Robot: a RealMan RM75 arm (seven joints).
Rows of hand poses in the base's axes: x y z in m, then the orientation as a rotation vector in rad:
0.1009, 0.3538, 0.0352, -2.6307, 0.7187, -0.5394
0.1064, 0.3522, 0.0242, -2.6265, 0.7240, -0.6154
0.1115, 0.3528, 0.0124, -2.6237, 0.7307, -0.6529
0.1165, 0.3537, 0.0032, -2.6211, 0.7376, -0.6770
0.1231, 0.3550, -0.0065, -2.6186, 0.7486, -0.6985
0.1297, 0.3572, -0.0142, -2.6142, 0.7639, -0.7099
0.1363, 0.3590, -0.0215, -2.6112, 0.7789, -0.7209
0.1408, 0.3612, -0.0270, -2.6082, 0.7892, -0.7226
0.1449, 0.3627, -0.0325, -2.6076, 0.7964, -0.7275
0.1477, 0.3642, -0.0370, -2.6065, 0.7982, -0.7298
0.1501, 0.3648, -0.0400, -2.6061, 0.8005, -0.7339
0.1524, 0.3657, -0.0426, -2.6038, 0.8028, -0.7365
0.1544, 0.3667, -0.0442, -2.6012, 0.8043, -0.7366
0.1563, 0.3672, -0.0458, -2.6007, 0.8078, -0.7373
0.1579, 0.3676, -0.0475, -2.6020, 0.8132, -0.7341
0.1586, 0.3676, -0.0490, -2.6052, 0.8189, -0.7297
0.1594, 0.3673, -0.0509, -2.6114, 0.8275, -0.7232
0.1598, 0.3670, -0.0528, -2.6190, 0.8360, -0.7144
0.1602, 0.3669, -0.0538, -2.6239, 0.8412, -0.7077
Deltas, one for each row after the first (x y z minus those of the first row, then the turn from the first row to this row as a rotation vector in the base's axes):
0.0055, -0.0016, -0.0110, -0.0233, -0.0468, -0.0161
0.0106, -0.0010, -0.0228, -0.0350, -0.0691, -0.0270
0.0156, -0.0001, -0.0320, -0.0422, -0.0831, -0.0359
0.0222, 0.0012, -0.0417, -0.0491, -0.0947, -0.0472
0.0288, 0.0034, -0.0494, -0.0509, -0.1000, -0.0598
0.0354, 0.0052, -0.0567, -0.0539, -0.1047, -0.0722
0.0399, 0.0074, -0.0622, -0.0529, -0.1048, -0.0798
0.0440, 0.0089, -0.0677, -0.0549, -0.1064, -0.0856
0.0468, 0.0104, -0.0722, -0.0550, -0.1078, -0.0873
0.0492, 0.0110, -0.0752, -0.0565, -0.1099, -0.0895
0.0515, 0.0119, -0.0778, -0.0557, -0.1119, -0.0917
0.0535, 0.0129, -0.0794, -0.0536, -0.1126, -0.0928
0.0554, 0.0134, -0.0810, -0.0538, -0.1125, -0.0954
0.0570, 0.0138, -0.0827, -0.0543, -0.1090, -0.0986
0.0577, 0.0138, -0.0842, -0.0560, -0.1041, -0.1017
0.0585, 0.0135, -0.0861, -0.0599, -0.0963, -0.1063
0.0589, 0.0132, -0.0880, -0.0641, -0.0867, -0.1104
0.0593, 0.0131, -0.0890, -0.0665, -0.0799, -0.1127

